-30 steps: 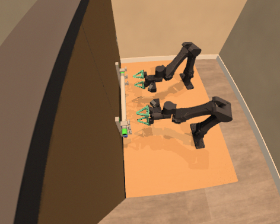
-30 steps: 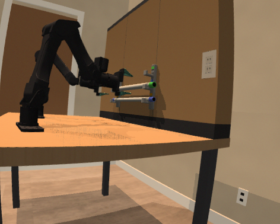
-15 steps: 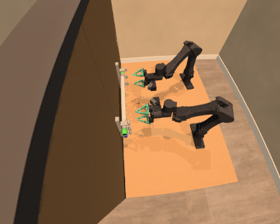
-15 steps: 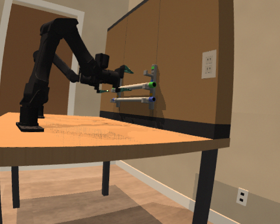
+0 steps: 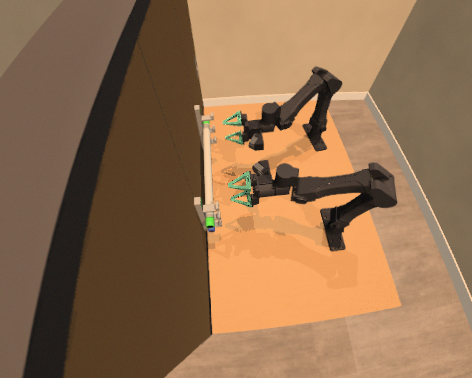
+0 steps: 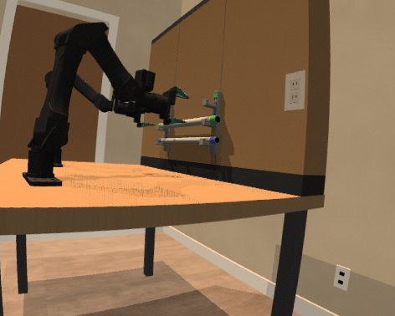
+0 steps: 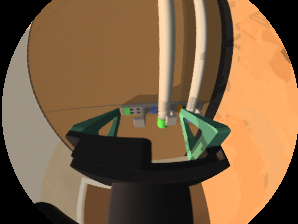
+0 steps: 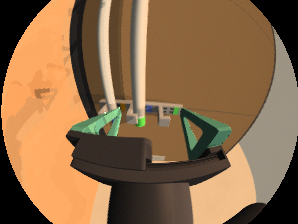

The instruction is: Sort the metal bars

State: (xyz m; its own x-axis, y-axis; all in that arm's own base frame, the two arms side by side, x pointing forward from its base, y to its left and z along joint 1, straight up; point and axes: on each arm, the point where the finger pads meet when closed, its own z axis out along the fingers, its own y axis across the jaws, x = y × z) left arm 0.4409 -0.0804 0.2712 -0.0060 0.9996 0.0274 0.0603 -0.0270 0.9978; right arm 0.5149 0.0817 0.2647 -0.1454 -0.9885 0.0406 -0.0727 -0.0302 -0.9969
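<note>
My right gripper is now 7 cm short of the green-ended bar, 16 cm to the right of it and 3 cm above it. Round my right hand: wall socket 16 cm ahead, 40 cm to the right, 4 cm above; brown wall panel 16 cm ahead, 16 cm to the left, 16 cm above; blue-ended bar 7 cm ahead, 15 cm to the left, 11 cm below.
My left gripper is now 100 mm short of the green-ended bar, 140 mm to the left of it and 40 mm above it. The rest, counted from my left hand: wall socket (190 mm ahead, 690 mm to the right, 30 mm above); brown wall panel (200 mm ahead, 130 mm to the right, 150 mm above); blue-ended bar (100 mm ahead, 140 mm to the right, 120 mm below).
</note>
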